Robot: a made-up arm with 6 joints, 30 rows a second.
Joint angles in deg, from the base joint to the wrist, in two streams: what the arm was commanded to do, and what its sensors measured. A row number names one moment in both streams.
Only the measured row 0 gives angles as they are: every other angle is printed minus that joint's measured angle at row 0.
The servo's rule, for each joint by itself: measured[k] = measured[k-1] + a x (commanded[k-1-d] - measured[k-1]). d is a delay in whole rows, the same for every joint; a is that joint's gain. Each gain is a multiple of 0.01, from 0.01 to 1. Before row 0 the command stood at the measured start. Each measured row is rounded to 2 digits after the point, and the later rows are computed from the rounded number. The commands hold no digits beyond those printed.
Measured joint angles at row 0:
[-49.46, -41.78, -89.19, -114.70, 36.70, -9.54]
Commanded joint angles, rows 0 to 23:
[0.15, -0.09, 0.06, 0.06, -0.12, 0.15]
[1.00, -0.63, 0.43, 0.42, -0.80, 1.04]
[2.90, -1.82, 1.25, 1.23, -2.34, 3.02]
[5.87, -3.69, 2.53, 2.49, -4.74, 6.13]
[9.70, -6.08, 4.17, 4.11, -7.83, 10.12]
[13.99, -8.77, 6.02, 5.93, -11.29, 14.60]
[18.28, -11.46, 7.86, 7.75, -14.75, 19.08]
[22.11, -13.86, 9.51, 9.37, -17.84, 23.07]
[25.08, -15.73, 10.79, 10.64, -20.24, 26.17]
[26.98, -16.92, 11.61, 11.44, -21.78, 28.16]
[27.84, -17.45, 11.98, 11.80, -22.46, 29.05]
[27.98, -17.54, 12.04, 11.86, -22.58, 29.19]
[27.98, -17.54, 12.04, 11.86, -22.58, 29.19]
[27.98, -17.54, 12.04, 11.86, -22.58, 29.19]
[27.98, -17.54, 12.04, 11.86, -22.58, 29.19]
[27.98, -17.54, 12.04, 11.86, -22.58, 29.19]
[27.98, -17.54, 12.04, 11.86, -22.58, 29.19]
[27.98, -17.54, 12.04, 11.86, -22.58, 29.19]
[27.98, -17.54, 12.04, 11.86, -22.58, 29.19]
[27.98, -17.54, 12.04, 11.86, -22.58, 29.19]
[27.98, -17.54, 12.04, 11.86, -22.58, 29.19]
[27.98, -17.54, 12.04, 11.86, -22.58, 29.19]
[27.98, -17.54, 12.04, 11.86, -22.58, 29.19]
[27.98, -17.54, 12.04, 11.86, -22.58, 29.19]
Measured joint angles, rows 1 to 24:
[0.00, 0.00, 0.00, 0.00, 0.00, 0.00]
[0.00, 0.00, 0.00, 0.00, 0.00, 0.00]
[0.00, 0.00, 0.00, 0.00, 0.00, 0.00]
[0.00, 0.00, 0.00, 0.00, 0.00, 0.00]
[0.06, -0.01, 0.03, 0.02, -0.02, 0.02]
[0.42, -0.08, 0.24, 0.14, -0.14, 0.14]
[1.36, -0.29, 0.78, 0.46, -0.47, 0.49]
[3.07, -0.70, 1.71, 1.05, -1.11, 1.17]
[5.59, -1.35, 3.01, 1.94, -2.12, 2.24]
[8.78, -2.24, 4.61, 3.10, -3.50, 3.72]
[12.39, -3.35, 6.33, 4.45, -5.19, 5.56]
[16.08, -4.61, 8.02, 5.88, -7.09, 7.66]
[19.50, -5.94, 9.49, 7.26, -9.06, 9.88]
[22.34, -7.26, 10.61, 8.47, -10.97, 12.07]
[24.43, -8.48, 11.34, 9.44, -12.69, 14.11]
[25.78, -9.57, 11.71, 10.14, -14.17, 15.92]
[26.62, -10.53, 11.88, 10.64, -15.43, 17.51]
[27.14, -11.37, 11.96, 10.99, -16.50, 18.91]
[27.46, -12.11, 12.00, 11.24, -17.41, 20.14]
[27.66, -12.76, 12.02, 11.42, -18.19, 21.23]
[27.78, -13.33, 12.03, 11.55, -18.85, 22.19]
[27.86, -13.84, 12.04, 11.64, -19.41, 23.03]
[27.91, -14.28, 12.04, 11.70, -19.89, 23.77]
[27.94, -14.67, 12.04, 11.75, -20.29, 24.42]
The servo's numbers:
d 4
a 0.38 0.12 0.53 0.29 0.15 0.12

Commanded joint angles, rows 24 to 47:
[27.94, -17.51, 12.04, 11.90, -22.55, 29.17]
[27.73, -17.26, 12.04, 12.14, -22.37, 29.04]
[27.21, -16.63, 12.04, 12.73, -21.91, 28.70]
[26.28, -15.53, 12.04, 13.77, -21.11, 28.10]
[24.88, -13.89, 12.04, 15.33, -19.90, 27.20]
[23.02, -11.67, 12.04, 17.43, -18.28, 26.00]
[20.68, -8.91, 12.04, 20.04, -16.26, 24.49]
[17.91, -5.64, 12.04, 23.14, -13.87, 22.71]
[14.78, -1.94, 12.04, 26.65, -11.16, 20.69]
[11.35, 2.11, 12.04, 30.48, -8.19, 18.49]
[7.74, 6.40, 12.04, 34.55, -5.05, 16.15]
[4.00, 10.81, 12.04, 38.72, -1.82, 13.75]
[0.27, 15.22, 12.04, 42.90, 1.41, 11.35]
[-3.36, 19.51, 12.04, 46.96, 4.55, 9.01]
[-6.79, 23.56, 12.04, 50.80, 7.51, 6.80]
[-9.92, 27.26, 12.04, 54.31, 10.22, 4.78]
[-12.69, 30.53, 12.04, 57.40, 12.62, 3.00]
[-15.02, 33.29, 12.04, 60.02, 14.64, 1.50]
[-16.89, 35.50, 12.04, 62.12, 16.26, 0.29]
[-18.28, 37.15, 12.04, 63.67, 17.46, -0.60]
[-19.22, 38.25, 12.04, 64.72, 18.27, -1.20]
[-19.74, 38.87, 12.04, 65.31, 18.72, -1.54]
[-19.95, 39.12, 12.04, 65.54, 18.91, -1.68]
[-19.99, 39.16, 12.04, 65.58, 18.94, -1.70]
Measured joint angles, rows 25 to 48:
[27.96, -15.01, 12.04, 11.78, -20.63, 24.99]
[27.97, -15.31, 12.04, 11.80, -20.92, 25.49]
[27.97, -15.58, 12.04, 11.82, -21.17, 25.93]
[27.97, -15.82, 12.04, 11.83, -21.38, 26.32]
[27.96, -16.02, 12.04, 11.85, -21.56, 26.66]
[27.87, -16.17, 12.04, 11.93, -21.68, 26.95]
[27.62, -16.23, 12.04, 12.16, -21.71, 27.16]
[27.11, -16.15, 12.04, 12.63, -21.62, 27.27]
[26.26, -15.88, 12.04, 13.41, -21.36, 27.26]
[25.03, -15.37, 12.04, 14.58, -20.90, 27.11]
[23.38, -14.59, 12.04, 16.16, -20.20, 26.80]
[21.30, -13.52, 12.04, 18.18, -19.25, 26.31]
[18.82, -12.13, 12.04, 20.64, -18.04, 25.64]
[15.98, -10.42, 12.04, 23.49, -16.56, 24.78]
[12.85, -8.40, 12.04, 26.70, -14.83, 23.74]
[9.49, -6.09, 12.04, 30.19, -12.88, 22.54]
[5.99, -3.53, 12.04, 33.88, -10.74, 21.20]
[2.44, -0.77, 12.04, 37.67, -8.45, 19.74]
[-1.07, 2.15, 12.04, 41.48, -6.06, 18.19]
[-4.43, 5.16, 12.04, 45.20, -3.62, 16.58]
[-7.57, 8.20, 12.04, 48.74, -1.18, 14.95]
[-10.40, 11.21, 12.04, 52.01, 1.19, 13.34]
[-12.87, 14.12, 12.04, 54.94, 3.45, 11.77]
[-14.93, 16.88, 12.04, 57.47, 5.55, 10.29]

